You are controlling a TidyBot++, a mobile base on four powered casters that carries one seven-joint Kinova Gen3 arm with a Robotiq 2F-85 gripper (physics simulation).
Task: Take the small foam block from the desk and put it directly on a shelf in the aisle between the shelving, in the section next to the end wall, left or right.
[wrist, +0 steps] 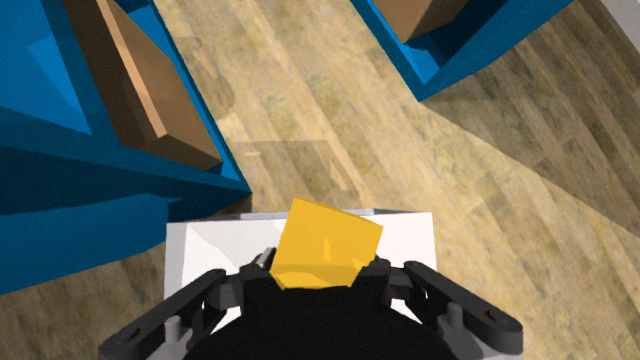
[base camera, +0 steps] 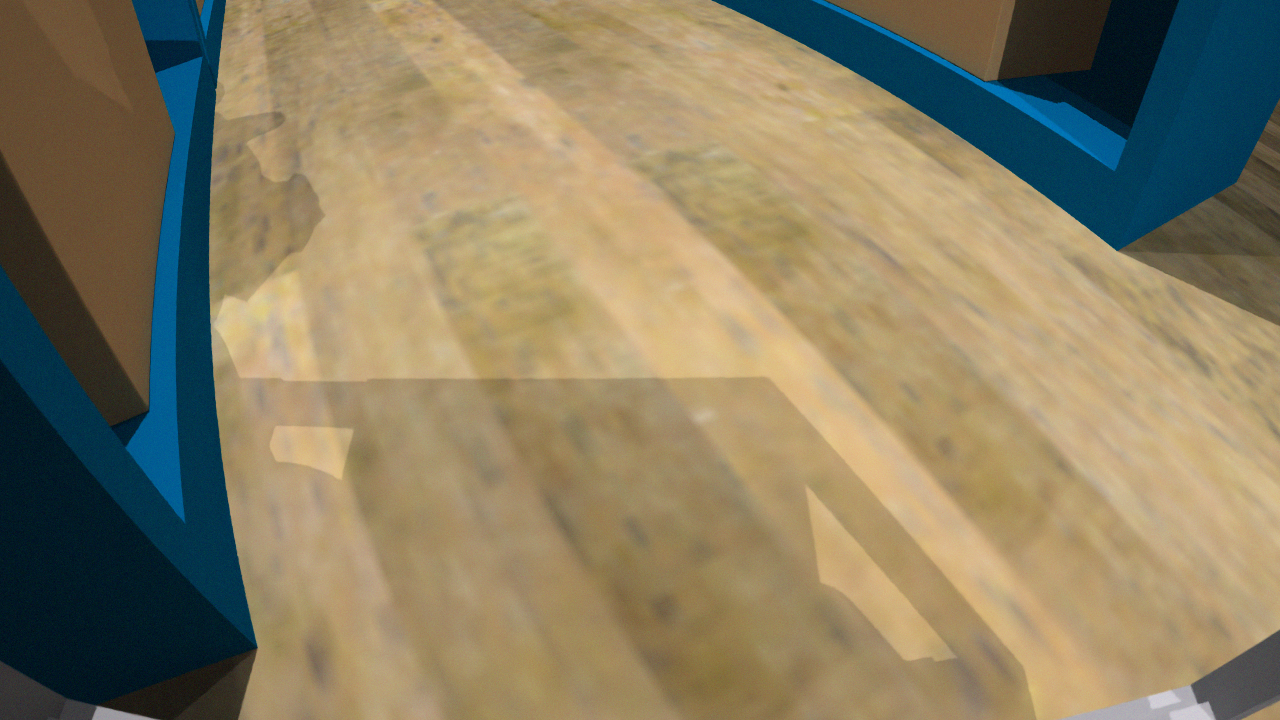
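Observation:
My gripper is shut on the yellow foam block, which sits slightly turned between the fingertips, above the white top of the mobile base. The left blue shelving stands close at the left, with its near corner just ahead of the base. The right blue shelving stands farther off at the upper right. The aisle floor runs between them. The end wall cannot be made out in either view.
A brown box stands on the low shelf of the left shelving. Another brown box stands on the low shelf at the right. A pale grey surface shows at the top right corner of the wrist view.

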